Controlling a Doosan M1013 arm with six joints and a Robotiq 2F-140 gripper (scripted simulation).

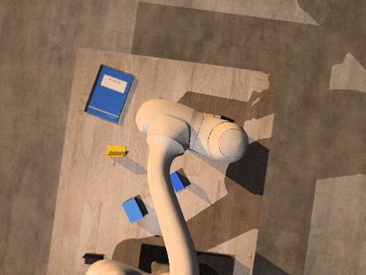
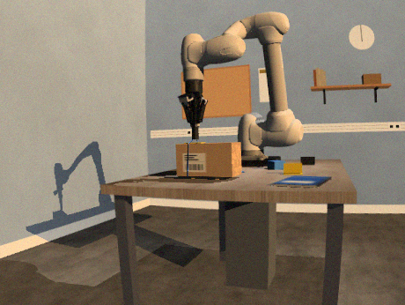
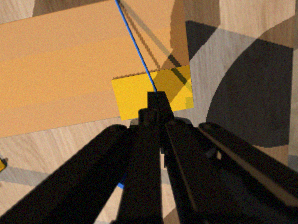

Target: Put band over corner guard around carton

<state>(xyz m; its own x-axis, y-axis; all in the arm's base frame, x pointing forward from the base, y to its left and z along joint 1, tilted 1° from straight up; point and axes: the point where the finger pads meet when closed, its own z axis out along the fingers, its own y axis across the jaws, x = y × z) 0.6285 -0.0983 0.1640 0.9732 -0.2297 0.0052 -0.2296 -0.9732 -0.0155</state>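
Now: hand 60 mm above the yellow corner guard. Round my hand: blue block (340 mm behind, 290 mm to the left, 170 mm below); then small black object (570 mm behind, 440 mm to the left, 180 mm below); then brown carton (50 mm ahead, 80 mm to the left, 110 mm below).
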